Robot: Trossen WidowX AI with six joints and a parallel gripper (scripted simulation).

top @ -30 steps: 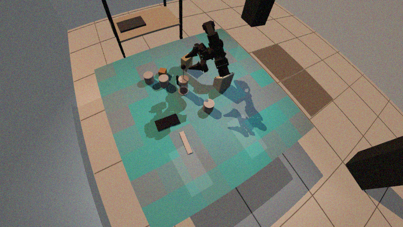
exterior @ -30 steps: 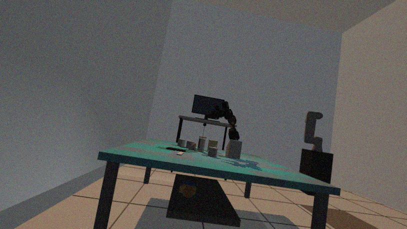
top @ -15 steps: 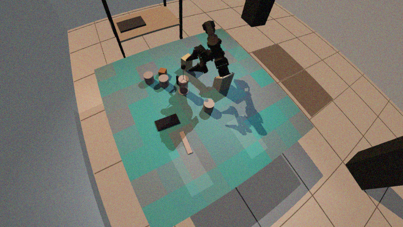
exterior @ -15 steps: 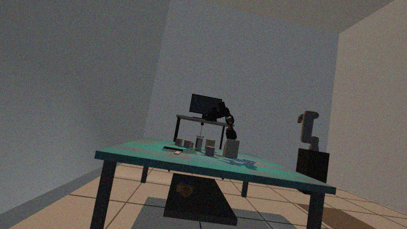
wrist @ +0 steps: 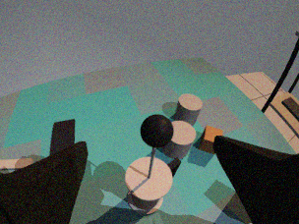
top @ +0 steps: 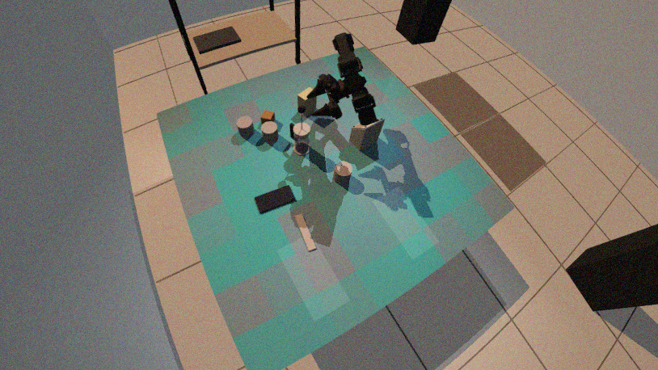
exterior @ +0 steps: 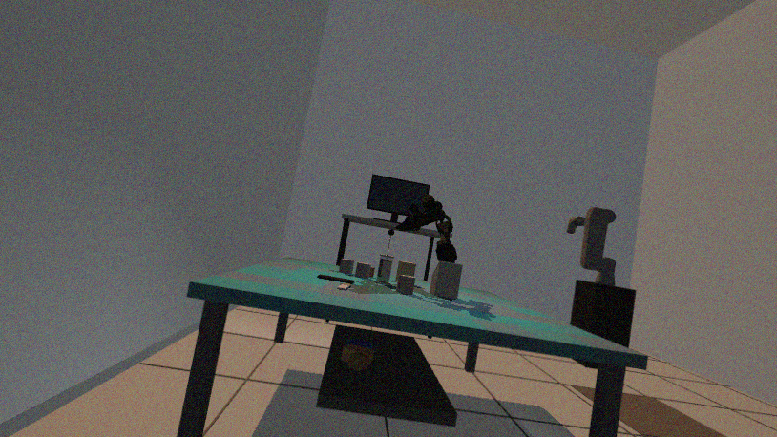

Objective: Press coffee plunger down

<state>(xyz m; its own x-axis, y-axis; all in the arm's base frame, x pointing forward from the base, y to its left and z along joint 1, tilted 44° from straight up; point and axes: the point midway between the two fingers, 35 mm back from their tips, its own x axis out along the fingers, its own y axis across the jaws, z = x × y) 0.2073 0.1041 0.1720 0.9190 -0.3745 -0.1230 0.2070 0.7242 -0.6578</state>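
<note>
Now: gripper tip 30 mm short of the coffee press, 30 mm to the left of it and 150 mm above it. Round my gripper tip: pale bar (170 mm ahead, 350 mm to the left, 260 mm below); then black slab (220 mm ahead, 180 mm to the left, 260 mm below).
</note>
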